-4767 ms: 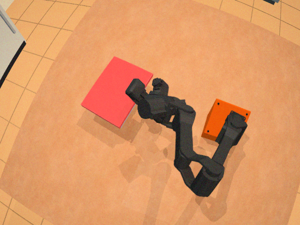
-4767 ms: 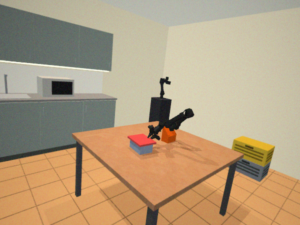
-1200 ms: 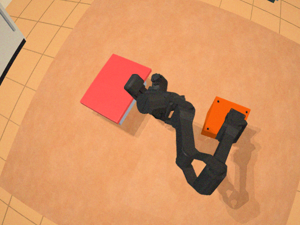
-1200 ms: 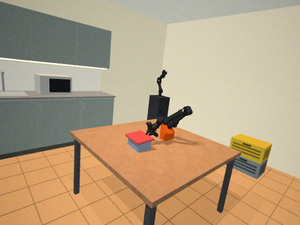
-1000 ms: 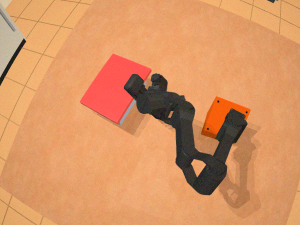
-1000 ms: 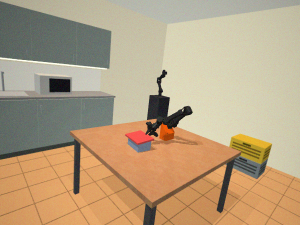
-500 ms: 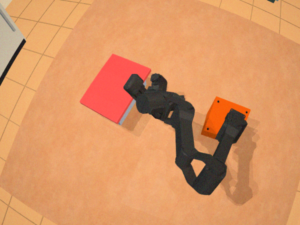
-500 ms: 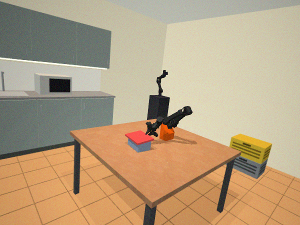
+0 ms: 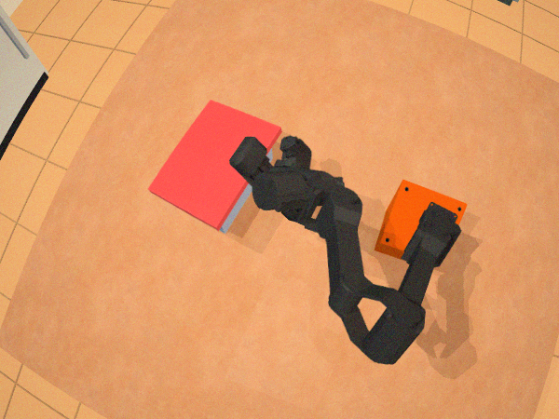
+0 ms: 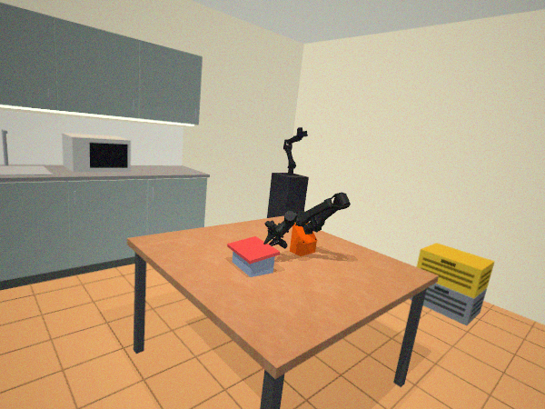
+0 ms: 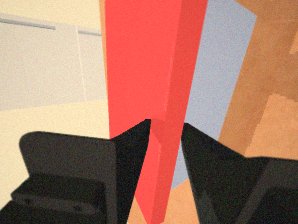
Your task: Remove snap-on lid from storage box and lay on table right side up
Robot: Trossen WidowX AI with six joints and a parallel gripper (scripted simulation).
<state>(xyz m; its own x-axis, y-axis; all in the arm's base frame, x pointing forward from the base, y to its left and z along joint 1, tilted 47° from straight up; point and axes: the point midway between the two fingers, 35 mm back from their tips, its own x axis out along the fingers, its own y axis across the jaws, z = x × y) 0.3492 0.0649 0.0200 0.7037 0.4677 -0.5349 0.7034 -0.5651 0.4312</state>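
The red lid is 8 cm ahead of my gripper tip, 1 cm to the right of it and 1 cm below it. Round my gripper tip: storage box 7 cm ahead, 1 cm to the right, 6 cm below.
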